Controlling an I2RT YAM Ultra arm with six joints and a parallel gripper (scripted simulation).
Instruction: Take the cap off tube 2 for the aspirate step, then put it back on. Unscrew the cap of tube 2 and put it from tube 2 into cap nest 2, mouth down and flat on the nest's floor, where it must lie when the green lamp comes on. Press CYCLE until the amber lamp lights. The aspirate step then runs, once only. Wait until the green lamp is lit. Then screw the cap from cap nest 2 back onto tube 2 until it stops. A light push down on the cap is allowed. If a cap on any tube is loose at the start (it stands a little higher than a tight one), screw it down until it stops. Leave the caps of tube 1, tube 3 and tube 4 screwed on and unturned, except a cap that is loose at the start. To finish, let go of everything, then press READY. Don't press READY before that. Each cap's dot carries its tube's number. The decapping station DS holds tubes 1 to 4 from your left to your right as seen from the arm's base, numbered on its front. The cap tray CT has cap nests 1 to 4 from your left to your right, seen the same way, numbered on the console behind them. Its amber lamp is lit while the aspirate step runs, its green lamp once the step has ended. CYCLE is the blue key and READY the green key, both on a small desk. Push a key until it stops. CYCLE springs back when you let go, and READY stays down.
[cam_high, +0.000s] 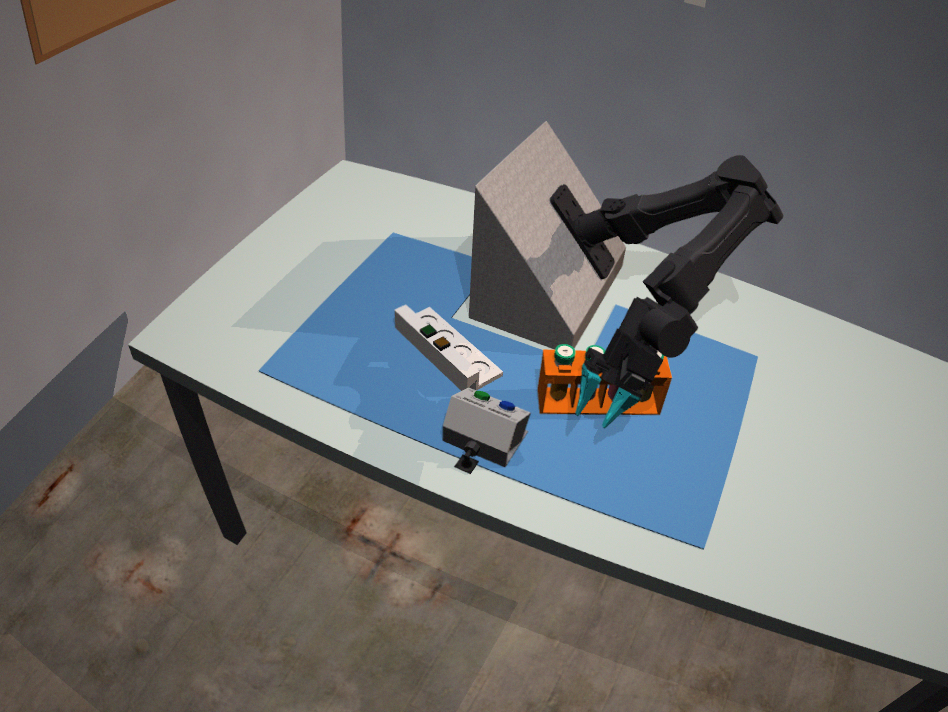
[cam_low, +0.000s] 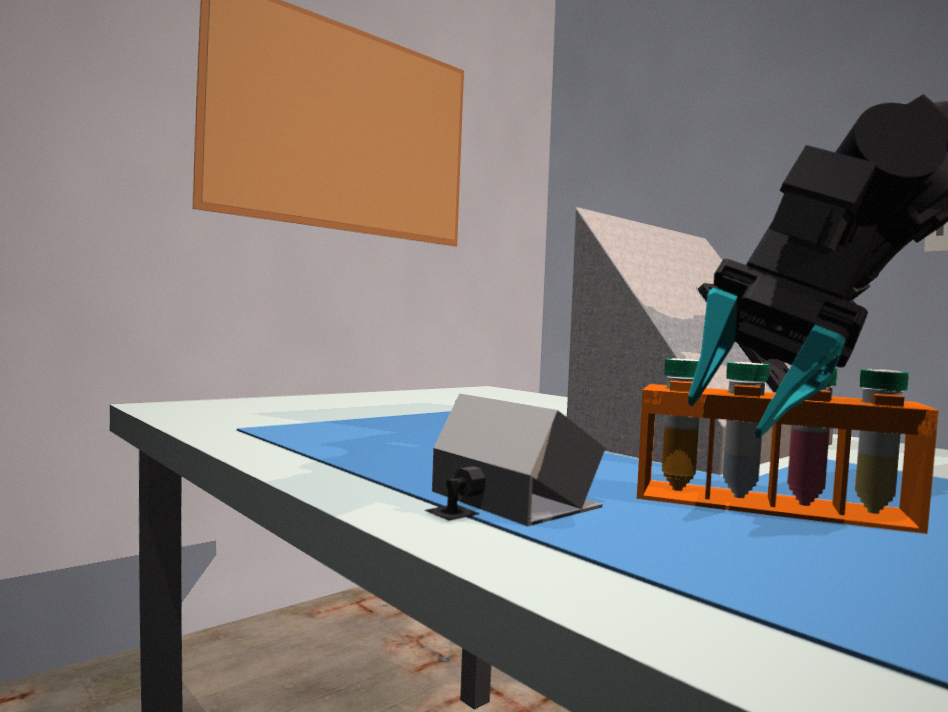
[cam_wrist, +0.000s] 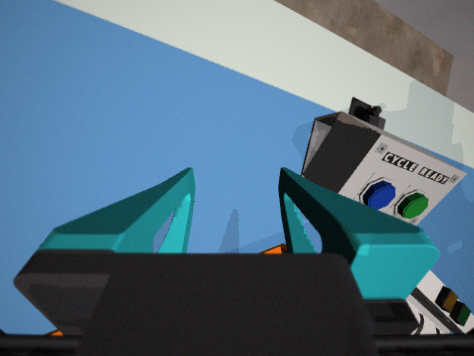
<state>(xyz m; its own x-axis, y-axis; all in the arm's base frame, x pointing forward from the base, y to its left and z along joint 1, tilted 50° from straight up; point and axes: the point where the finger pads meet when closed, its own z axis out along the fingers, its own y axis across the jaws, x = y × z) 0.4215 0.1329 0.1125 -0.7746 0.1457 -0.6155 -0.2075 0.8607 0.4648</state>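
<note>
Now: the cap 4 9 cm behind my hand, 8 cm to the right of it and 2 cm above it. From my hand the other things lie so: cap 3 (11 cm behind, 4 cm to the right, 2 cm above); then cap 2 (14 cm behind, 2 cm above, 1 cm to the left); then key desk (16 cm to the right, 4 cm below, 3 cm ahead).
</note>
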